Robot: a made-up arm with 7 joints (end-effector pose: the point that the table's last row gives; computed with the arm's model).
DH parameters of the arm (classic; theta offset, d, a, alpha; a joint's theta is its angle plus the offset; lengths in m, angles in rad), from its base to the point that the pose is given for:
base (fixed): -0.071 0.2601 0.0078 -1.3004
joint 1: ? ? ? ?
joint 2: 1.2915 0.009 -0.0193 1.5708
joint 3: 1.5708 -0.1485 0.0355 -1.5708
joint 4: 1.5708 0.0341 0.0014 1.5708
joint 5: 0 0.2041 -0.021 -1.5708
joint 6: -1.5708 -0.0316 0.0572 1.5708
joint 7: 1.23 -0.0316 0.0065 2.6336
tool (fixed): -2.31 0.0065 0 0
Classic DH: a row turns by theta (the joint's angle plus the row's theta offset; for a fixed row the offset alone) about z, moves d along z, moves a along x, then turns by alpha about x.
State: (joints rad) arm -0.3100 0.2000 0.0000 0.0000 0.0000 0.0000 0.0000
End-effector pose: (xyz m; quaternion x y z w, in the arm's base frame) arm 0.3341 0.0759 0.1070 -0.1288 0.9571 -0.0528 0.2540
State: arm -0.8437 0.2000 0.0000 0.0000 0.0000 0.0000 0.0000
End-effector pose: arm 0.3745 0.0230 0.2873 -0.0480 0.8670 -0.1187 0.4815
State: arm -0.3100 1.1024 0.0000 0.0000 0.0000 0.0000 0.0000
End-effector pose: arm 0.3376 0.1780 0.2125 -0.0240 0.8722 0.3685 0.3207
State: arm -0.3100 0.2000 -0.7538 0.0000 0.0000 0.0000 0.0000
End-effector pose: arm 0.2425 -0.1220 0.0636 0.2280 0.9550 -0.1096 0.1547
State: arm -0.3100 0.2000 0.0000 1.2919 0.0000 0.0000 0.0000
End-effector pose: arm 0.1405 0.1388 -0.1418 0.2322 -0.9016 -0.1052 0.3495
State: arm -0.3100 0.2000 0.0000 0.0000 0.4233 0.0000 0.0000
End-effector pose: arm 0.3354 0.0865 0.0994 -0.0816 0.9410 0.1488 0.2927
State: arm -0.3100 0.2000 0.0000 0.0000 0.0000 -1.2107 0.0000
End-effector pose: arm 0.3234 0.0611 0.1876 0.0164 0.6573 -0.1827 0.7310
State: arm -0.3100 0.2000 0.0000 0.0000 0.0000 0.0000 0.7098
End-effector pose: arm 0.3298 0.0784 0.1072 -0.4491 0.8361 0.0076 0.3150
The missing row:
joint 1: -1.3111 0.0413 -0.0222 -1.5708
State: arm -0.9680 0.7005 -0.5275 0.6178 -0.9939 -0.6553 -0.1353
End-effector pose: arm 0.4246 0.0598 0.2263 -0.0262 0.8652 -0.2482 0.4349
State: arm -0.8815 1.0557 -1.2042 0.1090 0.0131 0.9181 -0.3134
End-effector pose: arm 0.2870 0.0866 0.0763 -0.1478 -0.7762 -0.5772 0.2060
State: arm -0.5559 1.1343 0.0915 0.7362 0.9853 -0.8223 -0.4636
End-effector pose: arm 0.3329 0.3134 0.2056 0.3469 0.6870 0.6366 0.0496
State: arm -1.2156 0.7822 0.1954 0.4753 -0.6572 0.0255 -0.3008
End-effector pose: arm 0.3629 0.1751 0.4172 -0.0669 0.8374 -0.2205 0.4956
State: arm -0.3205 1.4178 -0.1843 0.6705 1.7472 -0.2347 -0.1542
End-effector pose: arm 0.2879 0.3612 0.2247 -0.3671 -0.2163 -0.8863 0.1816
